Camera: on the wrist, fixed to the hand. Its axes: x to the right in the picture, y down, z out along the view.
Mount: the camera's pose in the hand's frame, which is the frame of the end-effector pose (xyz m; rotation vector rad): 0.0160 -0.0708 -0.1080 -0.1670 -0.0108 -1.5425
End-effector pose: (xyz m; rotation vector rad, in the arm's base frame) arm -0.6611 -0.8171 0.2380 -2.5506 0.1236 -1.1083
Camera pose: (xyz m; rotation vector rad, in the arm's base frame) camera -0.7323 -0.7855 0.3422 1.9133 1.5760 1.0988
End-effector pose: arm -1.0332 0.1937 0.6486 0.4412 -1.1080 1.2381
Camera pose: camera -0.9245 0.2637 0.6336 0.9077 -0.5408 -0.2158
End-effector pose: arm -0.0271 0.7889 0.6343 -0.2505 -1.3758 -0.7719
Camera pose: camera 0.0134 0.6683 0.6071 0.8054 -1.3537 -2.1254
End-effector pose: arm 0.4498 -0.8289 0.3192 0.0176 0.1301 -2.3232
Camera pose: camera 0.3843 -0.7815 0.2172 0.1683 -0.2808 2.3943
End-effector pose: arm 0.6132 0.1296 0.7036 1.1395 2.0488 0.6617
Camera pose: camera 0.4875 0.0985 0.7167 -0.6419 2.0867 -0.0031
